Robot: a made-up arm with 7 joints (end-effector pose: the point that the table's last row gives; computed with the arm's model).
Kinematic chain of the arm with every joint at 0, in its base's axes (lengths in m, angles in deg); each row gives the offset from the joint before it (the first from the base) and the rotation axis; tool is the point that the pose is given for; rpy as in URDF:
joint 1: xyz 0 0 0.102 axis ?
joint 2: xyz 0 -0.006 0.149 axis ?
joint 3: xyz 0 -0.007 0.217 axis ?
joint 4: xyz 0 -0.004 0.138 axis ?
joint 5: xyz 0 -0.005 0.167 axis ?
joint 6: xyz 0 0 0.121 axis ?
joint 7: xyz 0 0 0.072 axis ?
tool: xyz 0 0 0 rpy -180 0 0
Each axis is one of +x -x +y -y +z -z.
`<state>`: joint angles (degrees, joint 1 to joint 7).
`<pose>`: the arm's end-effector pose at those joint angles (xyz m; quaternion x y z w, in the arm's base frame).
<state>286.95 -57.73 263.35 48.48 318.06 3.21 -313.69</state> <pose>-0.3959 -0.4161 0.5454 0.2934 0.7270 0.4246 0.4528</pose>
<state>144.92 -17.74 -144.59 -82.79 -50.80 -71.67 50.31</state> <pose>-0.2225 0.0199 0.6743 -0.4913 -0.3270 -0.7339 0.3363</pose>
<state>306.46 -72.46 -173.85 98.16 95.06 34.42 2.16</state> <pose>-0.2944 -0.2754 0.0228 0.3563 -0.0346 0.8943 0.2685</pose>
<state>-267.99 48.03 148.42 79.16 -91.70 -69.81 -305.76</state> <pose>-0.1125 -0.1003 0.7511 -0.4570 -0.7716 0.4084 0.1702</pose>
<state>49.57 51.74 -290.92 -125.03 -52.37 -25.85 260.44</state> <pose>0.1956 0.1320 0.4385 0.3086 0.6212 -0.5366 0.4806</pose>
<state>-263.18 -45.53 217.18 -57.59 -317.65 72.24 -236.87</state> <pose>-0.0805 0.2596 0.8032 0.5297 -0.7675 -0.0720 0.3537</pose>
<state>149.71 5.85 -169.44 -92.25 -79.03 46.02 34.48</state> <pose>-0.3684 -0.0807 0.5677 0.7180 0.1023 0.5755 0.3778</pose>
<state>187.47 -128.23 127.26 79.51 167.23 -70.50 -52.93</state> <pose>0.1897 0.2479 -0.1115 0.1635 0.8255 -0.2798 0.4621</pose>
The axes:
joint 1: -z
joint 2: +y
joint 3: -z
joint 4: +y
joint 5: -z
joint 6: +y
joint 7: -z

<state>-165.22 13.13 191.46 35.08 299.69 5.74 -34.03</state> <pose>0.0428 -0.0437 0.9279 -0.7998 -0.5595 0.1256 0.1774</pose>
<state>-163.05 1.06 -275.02 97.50 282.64 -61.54 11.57</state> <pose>0.1337 0.3140 0.5784 -0.5647 -0.5029 0.6005 0.2601</pose>
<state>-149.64 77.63 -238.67 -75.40 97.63 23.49 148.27</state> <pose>-0.5500 -0.0254 0.2021 -0.3018 0.6035 0.2676 0.6878</pose>
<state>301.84 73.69 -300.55 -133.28 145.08 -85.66 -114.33</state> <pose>-0.1041 0.2533 0.4036 0.6717 -0.1984 0.4563 0.5488</pose>
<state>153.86 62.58 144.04 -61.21 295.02 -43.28 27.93</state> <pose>-0.3959 -0.4300 0.2880 0.0532 -0.6340 -0.7617 0.1226</pose>
